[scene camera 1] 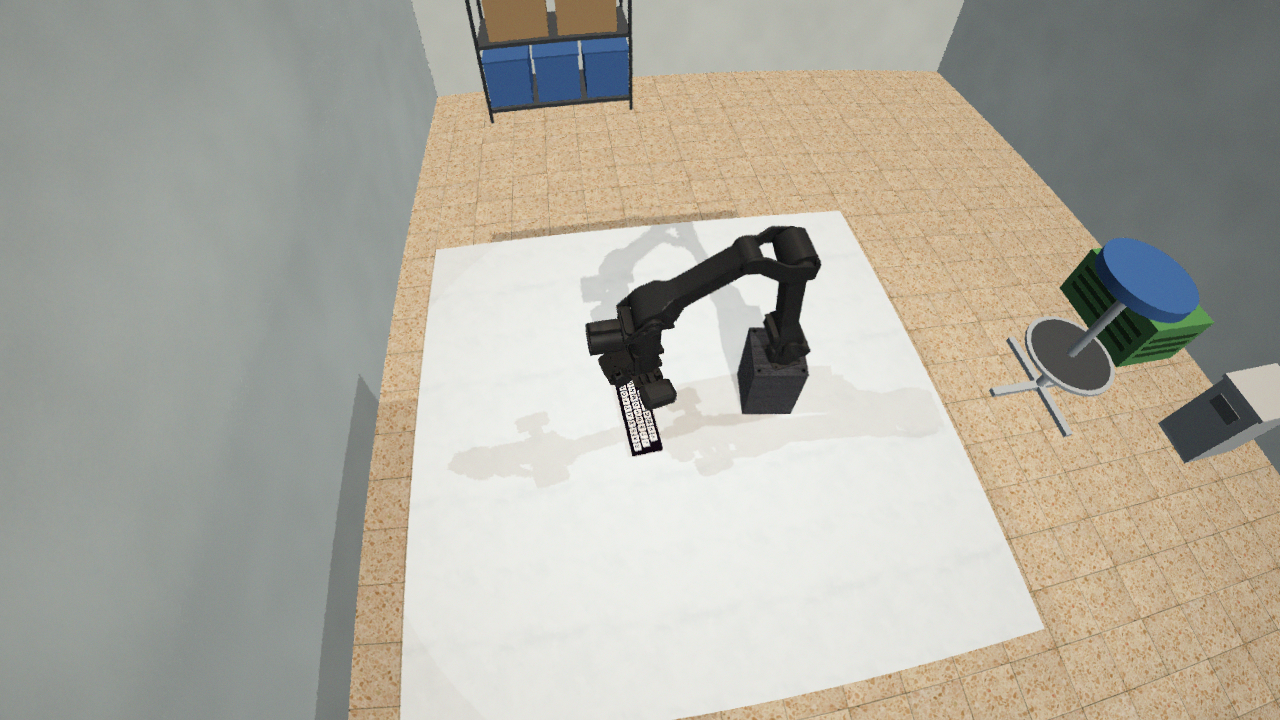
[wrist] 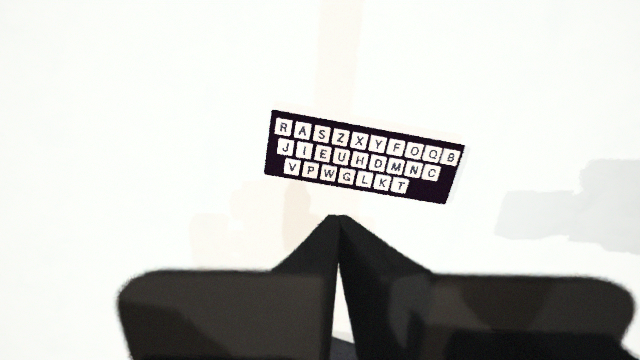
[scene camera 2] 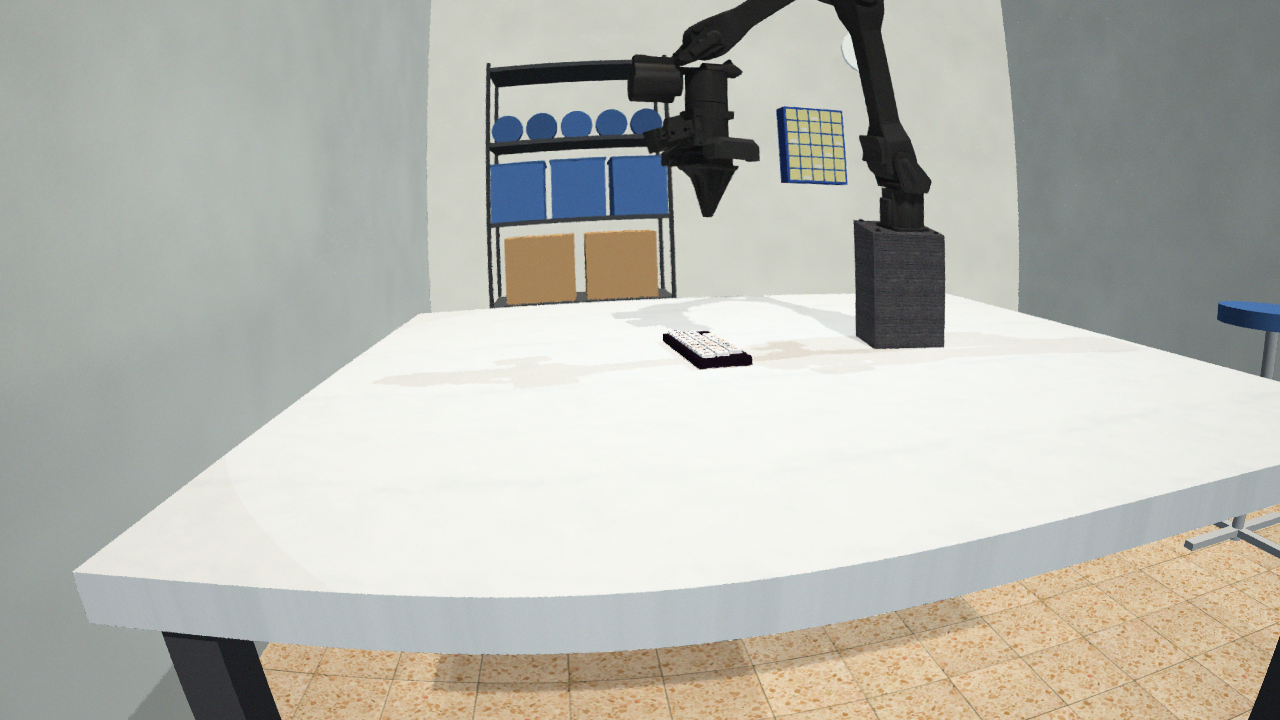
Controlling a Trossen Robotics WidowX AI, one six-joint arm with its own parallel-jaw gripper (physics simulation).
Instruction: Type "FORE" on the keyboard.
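Frame: origin at the arm's base, x ahead, y up, z right, level; centimetres.
Seen in the pictures: gripper, between the fingertips: (scene camera 1: pixel 641 387) (wrist: pixel 336 224) (scene camera 2: pixel 707 217); arm's base, origin of its link: (scene camera 1: pixel 781 354) (scene camera 2: pixel 903 228).
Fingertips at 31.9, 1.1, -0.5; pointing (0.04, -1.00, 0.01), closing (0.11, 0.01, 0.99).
Offsets run from my fingertips to a thing's middle, as dx, dy, dz. Level surfaces: height alone.
A small black keyboard {-0.3, -17.7, +4.4} (scene camera 1: pixel 646 450) (scene camera 2: pixel 727 360) (wrist: pixel 430 191) with white lettered keys lies flat on the white table. In the wrist view, the F key {+1.5, -17.1, +7.5} (wrist: pixel 396 147) and the O key {+1.5, -17.1, +9.5} (wrist: pixel 414 150) are side by side in the top row. The R key {+2.1, -17.1, -4.6} (wrist: pixel 283 127) is at that row's left end. The E key {-0.1, -17.1, -0.2} (wrist: pixel 323 154) is in the middle row. My gripper (scene camera 2: pixel 708 214) (wrist: pixel 336 224) is shut and empty, fingertips together and pointing down. It hangs high above the keyboard, touching no key. In scene camera 1, the arm hides the keyboard's far end.
The white table {dy -18.6} (scene camera 1: pixel 716 573) (scene camera 2: pixel 501 501) carries the arm's dark base block (scene camera 1: pixel 771 391) (scene camera 2: pixel 899 286). A shelf rack (scene camera 1: pixel 556 42) (scene camera 2: pixel 489 188) with blue bins stands by the back wall. A blue stool (scene camera 1: pixel 1147 279) (scene camera 2: pixel 1253 315) and a green crate (scene camera 1: pixel 1172 340) stand at the right.
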